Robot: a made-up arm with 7 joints. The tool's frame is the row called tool.
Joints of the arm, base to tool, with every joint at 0 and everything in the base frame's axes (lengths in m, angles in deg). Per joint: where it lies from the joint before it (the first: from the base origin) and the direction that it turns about. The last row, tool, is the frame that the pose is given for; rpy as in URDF.
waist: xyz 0.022 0.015 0.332 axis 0 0 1
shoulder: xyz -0.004 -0.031 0.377 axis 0 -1 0
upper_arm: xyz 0.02 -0.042 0.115 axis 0 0 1
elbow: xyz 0.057 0.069 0.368 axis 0 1 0
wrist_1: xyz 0.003 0.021 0.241 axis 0 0 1
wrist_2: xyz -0.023 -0.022 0.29 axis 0 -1 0
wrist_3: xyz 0.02 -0.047 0.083 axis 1 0 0
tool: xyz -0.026 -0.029 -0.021 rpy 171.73 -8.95 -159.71
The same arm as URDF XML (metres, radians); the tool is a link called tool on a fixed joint. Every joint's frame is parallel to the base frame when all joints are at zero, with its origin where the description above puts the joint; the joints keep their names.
<robot name="arm">
  <joint name="tool_joint" type="fixed">
    <parent link="link7"/>
    <child link="tool"/>
    <origin xyz="-0.026 -0.029 -0.021" rpy="2.9973 -0.1562 -2.7875"/>
  </joint>
  <joint name="wrist_3" type="continuous">
    <parent link="link6"/>
    <child link="link7"/>
    <origin xyz="0.02 -0.047 0.083"/>
    <axis xyz="1 0 0"/>
  </joint>
  <joint name="wrist_2" type="continuous">
    <parent link="link5"/>
    <child link="link6"/>
    <origin xyz="-0.023 -0.022 0.29"/>
    <axis xyz="0 -1 0"/>
  </joint>
  <joint name="wrist_1" type="continuous">
    <parent link="link4"/>
    <child link="link5"/>
    <origin xyz="0.003 0.021 0.241"/>
    <axis xyz="0 0 1"/>
  </joint>
  <joint name="elbow" type="continuous">
    <parent link="link3"/>
    <child link="link4"/>
    <origin xyz="0.057 0.069 0.368"/>
    <axis xyz="0 1 0"/>
  </joint>
  <joint name="upper_arm" type="continuous">
    <parent link="link2"/>
    <child link="link3"/>
    <origin xyz="0.02 -0.042 0.115"/>
    <axis xyz="0 0 1"/>
  </joint>
  <joint name="shoulder" type="continuous">
    <parent link="link1"/>
    <child link="link2"/>
    <origin xyz="-0.004 -0.031 0.377"/>
    <axis xyz="0 -1 0"/>
  </joint>
  <joint name="waist" type="continuous">
    <parent link="base"/>
    <child link="link1"/>
    <origin xyz="0.022 0.015 0.332"/>
    <axis xyz="0 0 1"/>
  </joint>
  <link name="base"/>
  <link name="link1"/>
  <link name="link2"/>
  <link name="link3"/>
  <link name="link4"/>
  <link name="link5"/>
  <link name="link6"/>
  <link name="link7"/>
  <link name="tool"/>
</robot>

